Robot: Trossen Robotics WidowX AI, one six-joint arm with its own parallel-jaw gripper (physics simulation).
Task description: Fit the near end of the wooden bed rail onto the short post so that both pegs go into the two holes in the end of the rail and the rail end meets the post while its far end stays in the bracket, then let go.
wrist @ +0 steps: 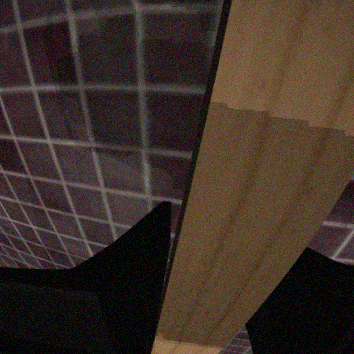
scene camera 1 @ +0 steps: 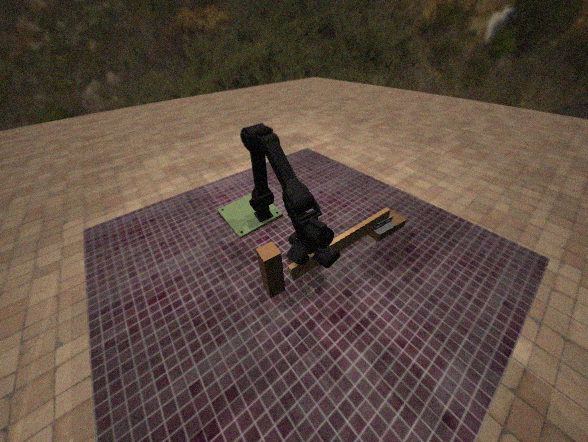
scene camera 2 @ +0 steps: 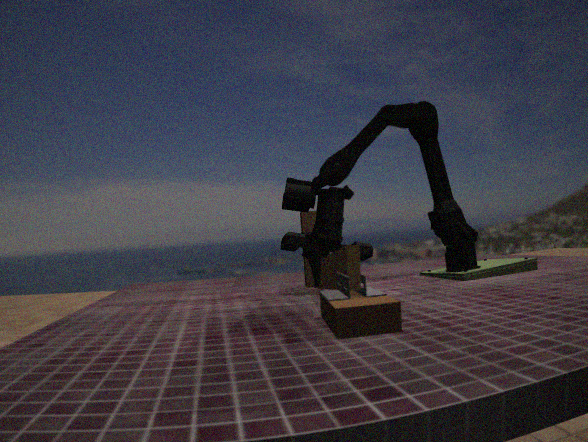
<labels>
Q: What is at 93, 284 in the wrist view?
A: My gripper.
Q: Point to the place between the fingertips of my gripper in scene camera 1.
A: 318, 262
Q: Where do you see a wooden bed rail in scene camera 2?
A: At 346, 260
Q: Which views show my gripper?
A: The wrist view, scene camera 1 and scene camera 2: all of them.
</labels>
